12 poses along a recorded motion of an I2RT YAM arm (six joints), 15 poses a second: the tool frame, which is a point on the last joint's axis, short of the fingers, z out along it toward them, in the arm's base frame.
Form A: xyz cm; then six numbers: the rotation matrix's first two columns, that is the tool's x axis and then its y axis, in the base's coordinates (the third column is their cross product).
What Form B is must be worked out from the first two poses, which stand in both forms.
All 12 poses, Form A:
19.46 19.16 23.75 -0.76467 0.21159 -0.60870 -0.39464 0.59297 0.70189
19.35 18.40 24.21 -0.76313 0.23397 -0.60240 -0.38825 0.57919 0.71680
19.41 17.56 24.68 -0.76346 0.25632 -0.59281 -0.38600 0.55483 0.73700
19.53 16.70 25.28 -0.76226 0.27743 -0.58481 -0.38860 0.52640 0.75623
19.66 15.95 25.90 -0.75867 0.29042 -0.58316 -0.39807 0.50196 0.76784
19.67 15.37 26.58 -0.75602 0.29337 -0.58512 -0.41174 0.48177 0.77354
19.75 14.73 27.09 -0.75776 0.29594 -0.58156 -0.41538 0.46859 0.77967
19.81 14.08 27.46 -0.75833 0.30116 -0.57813 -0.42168 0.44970 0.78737
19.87 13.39 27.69 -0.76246 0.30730 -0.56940 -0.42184 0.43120 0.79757
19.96 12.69 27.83 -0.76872 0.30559 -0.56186 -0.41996 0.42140 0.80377
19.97 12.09 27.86 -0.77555 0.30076 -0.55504 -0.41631 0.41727 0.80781
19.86 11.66 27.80 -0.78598 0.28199 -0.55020 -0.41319 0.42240 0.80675
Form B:
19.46 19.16 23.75 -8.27 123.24 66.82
19.35 18.40 24.21 -7.01 122.32 68.02
19.41 17.56 24.68 -5.94 121.13 70.05
19.53 16.70 25.28 -5.15 119.64 72.28
19.66 15.95 25.90 -5.04 118.18 74.04
19.67 15.37 26.58 -5.58 117.04 75.44
19.75 14.73 27.09 -5.66 116.58 76.44
19.81 14.08 27.46 -5.76 115.74 77.81
19.87 13.39 27.69 -5.51 115.20 79.24
19.96 12.69 27.83 -5.53 115.28 80.10
19.97 12.09 27.86 -5.59 115.70 80.58
19.86 11.66 27.80 -6.33 116.97 80.51

